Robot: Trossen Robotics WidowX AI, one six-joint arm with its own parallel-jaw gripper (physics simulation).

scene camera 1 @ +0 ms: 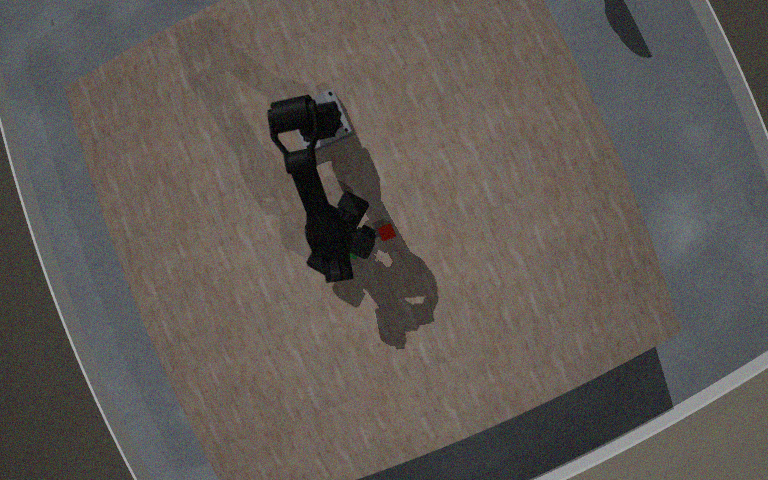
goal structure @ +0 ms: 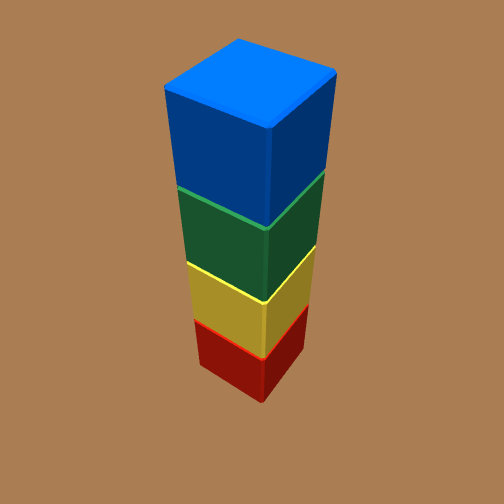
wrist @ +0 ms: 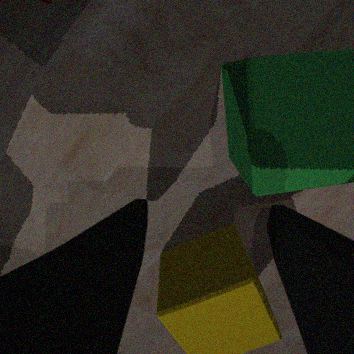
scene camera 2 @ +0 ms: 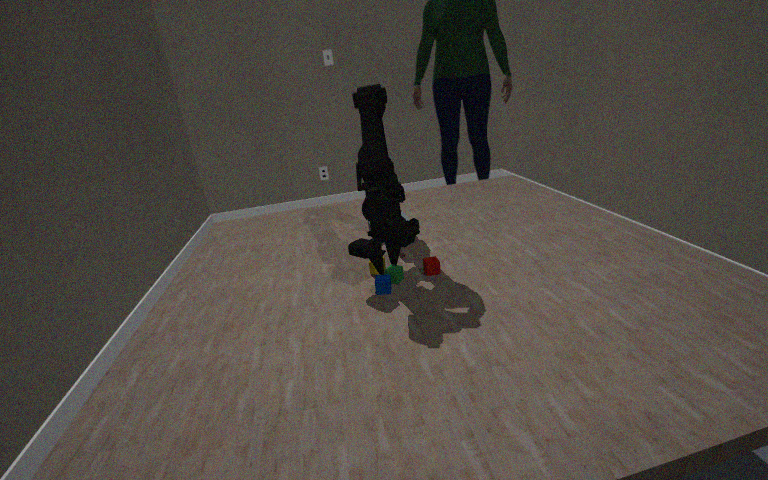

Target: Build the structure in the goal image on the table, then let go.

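Note:
A yellow cube lies on the table between my two fingers, with a gap on each side in the wrist view. My gripper is open and low over the table; in scene camera 1 the arm hides its fingers. A green cube stands near the yellow one, beyond the right fingertip in the wrist view. A blue cube stands nearest to scene camera 2, close to the green one. A red cube stands apart to the right.
The wood-patterned surface carries the arm's dark shadow around the cubes. The arm's pale base plate is at the upper middle in scene camera 1. A person in a green top stands at the back by the wall.

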